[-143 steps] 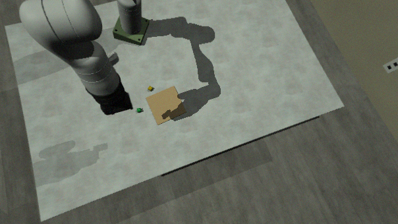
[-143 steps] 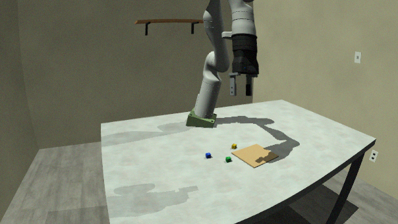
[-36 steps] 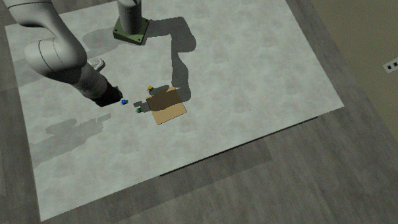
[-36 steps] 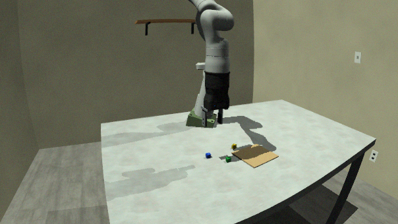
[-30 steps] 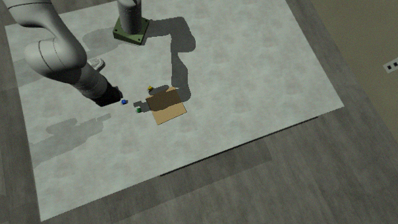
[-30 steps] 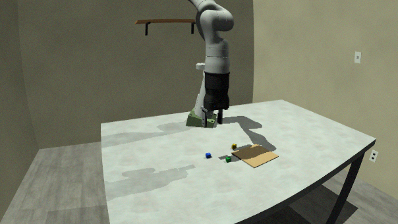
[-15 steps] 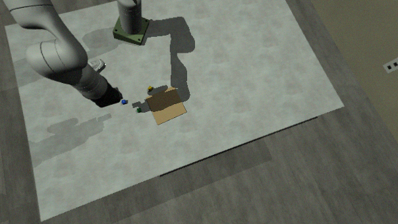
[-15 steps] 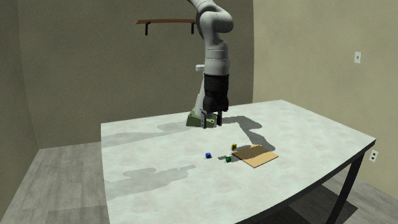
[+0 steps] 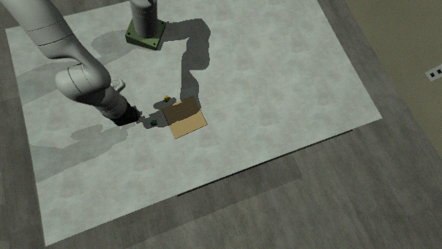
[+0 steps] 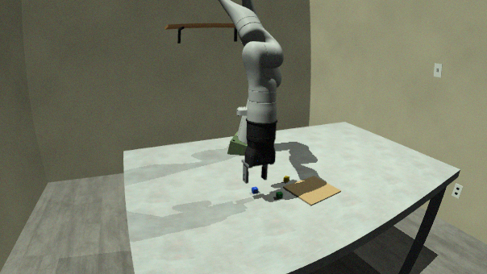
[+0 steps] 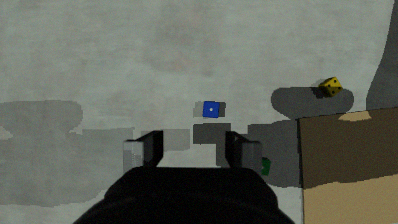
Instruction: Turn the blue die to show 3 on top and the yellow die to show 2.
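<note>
The blue die is 70 mm below my hand, 20 mm to the left of it and 20 mm behind it. Round my hand: yellow die 150 mm to the left, 70 mm below, 20 mm behind; tan mat 180 mm to the left, 80 mm ahead, 70 mm below; green die 70 mm below, 60 mm to the left, 40 mm ahead.
</note>
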